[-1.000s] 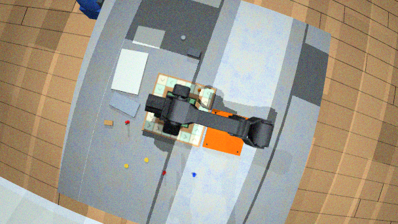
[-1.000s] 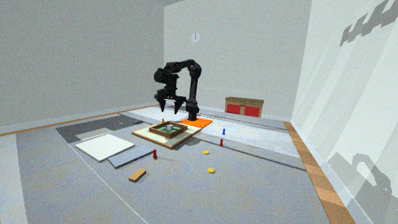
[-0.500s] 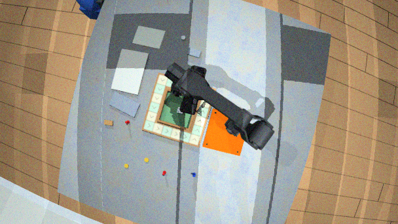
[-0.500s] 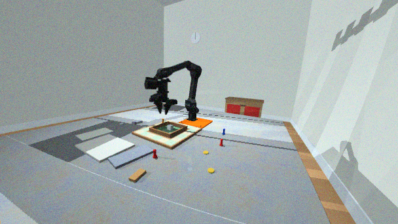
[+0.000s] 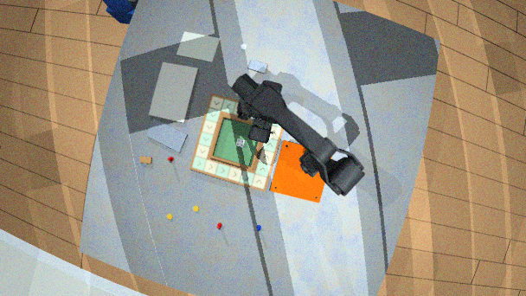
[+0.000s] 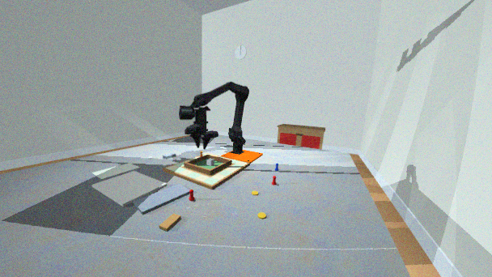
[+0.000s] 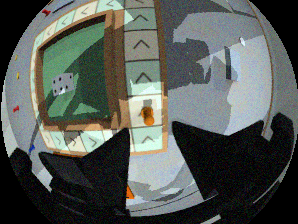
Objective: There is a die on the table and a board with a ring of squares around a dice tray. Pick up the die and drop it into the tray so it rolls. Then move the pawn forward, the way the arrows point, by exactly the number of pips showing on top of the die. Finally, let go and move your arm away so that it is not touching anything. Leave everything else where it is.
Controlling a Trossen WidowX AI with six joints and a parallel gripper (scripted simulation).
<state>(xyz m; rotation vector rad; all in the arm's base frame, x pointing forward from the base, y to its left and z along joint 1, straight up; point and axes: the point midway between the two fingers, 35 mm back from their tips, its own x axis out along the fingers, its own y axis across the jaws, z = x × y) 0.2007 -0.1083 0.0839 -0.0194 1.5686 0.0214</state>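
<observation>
My gripper tip is now 30 mm above the orange pawn. The rest, counted from my gripper tip: green dice tray 110 mm to the left, 70 mm ahead, 50 mm below; then white die 110 mm to the left, 60 mm ahead, 30 mm below; then grey tile 170 mm to the right, 70 mm ahead, 50 mm below.
</observation>
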